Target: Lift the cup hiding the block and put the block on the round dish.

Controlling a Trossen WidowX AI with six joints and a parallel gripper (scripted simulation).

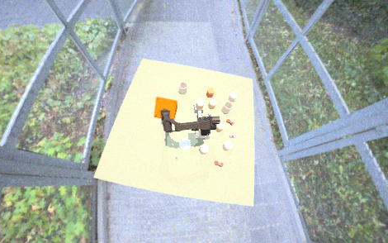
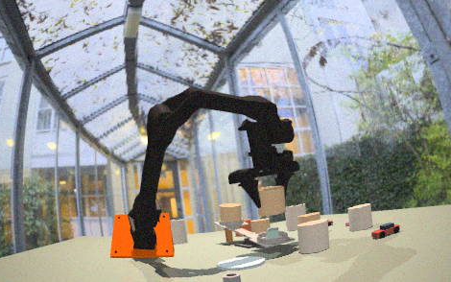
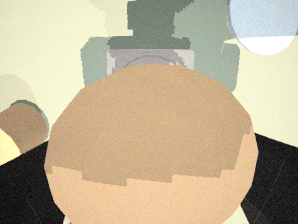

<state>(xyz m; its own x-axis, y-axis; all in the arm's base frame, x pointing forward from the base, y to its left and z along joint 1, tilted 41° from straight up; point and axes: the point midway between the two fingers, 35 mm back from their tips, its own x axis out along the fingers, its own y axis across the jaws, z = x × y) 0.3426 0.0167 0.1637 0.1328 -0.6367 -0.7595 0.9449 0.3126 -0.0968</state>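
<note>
My gripper tip is now 80 mm above the pale green block. Round my gripper tip: balance 40 mm behind, 130 mm to the left, 100 mm below; then balance beam 40 mm behind, 130 mm to the left, 80 mm below; then round pale dish 110 mm behind, 120 mm to the right, 120 mm below.
</note>
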